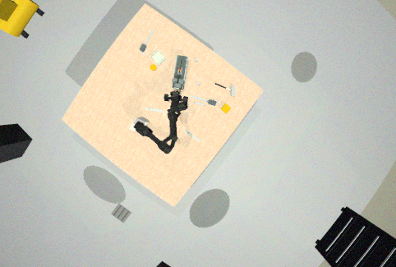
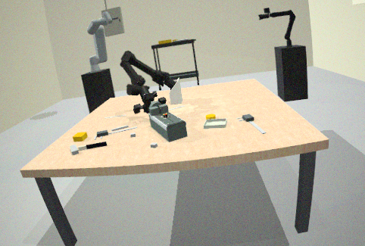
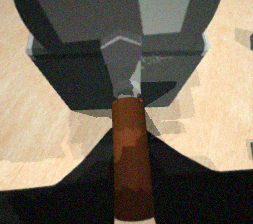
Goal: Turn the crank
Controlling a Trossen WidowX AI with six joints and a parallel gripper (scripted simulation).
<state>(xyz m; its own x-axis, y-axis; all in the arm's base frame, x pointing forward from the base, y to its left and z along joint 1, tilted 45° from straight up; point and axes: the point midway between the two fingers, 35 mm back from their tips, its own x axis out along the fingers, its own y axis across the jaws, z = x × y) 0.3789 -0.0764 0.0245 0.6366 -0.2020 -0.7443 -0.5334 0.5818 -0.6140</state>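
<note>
The crank is 40 mm above my gripper tip. From my gripper tip the other things lie so: red pointer: 150 mm ahead, 90 mm to the left, 50 mm above; brown crank handle: 10 mm behind, 10 mm to the right, 30 mm above; yellow disc: 30 mm ahead, 290 mm to the left, 20 mm below.
</note>
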